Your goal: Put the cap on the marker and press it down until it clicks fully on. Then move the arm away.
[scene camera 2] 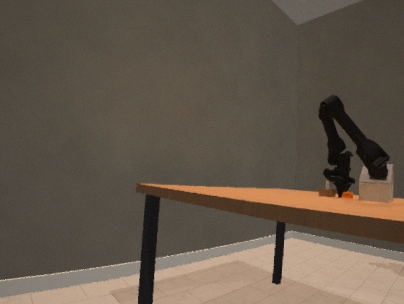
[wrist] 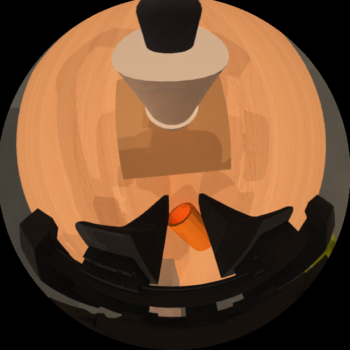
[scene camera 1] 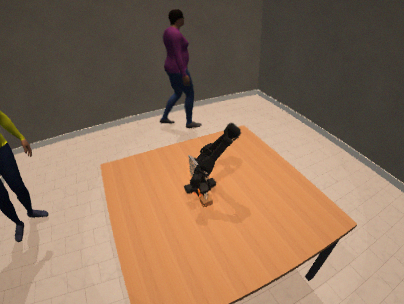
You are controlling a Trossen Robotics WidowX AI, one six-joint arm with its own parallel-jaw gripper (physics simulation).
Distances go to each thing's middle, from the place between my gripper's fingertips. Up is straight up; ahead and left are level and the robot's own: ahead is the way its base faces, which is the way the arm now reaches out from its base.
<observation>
Right now the orange cap (wrist: 185, 220) is 3 cm behind my hand, 1 cm to the right of it and 1 cm above it. The rest, counted from my hand: brown block (wrist: 145, 150): 7 cm ahead, 2 cm above, 1 cm to the left; marker (wrist: 170, 85): 7 cm ahead, 7 cm above, 1 cm to the left.
</observation>
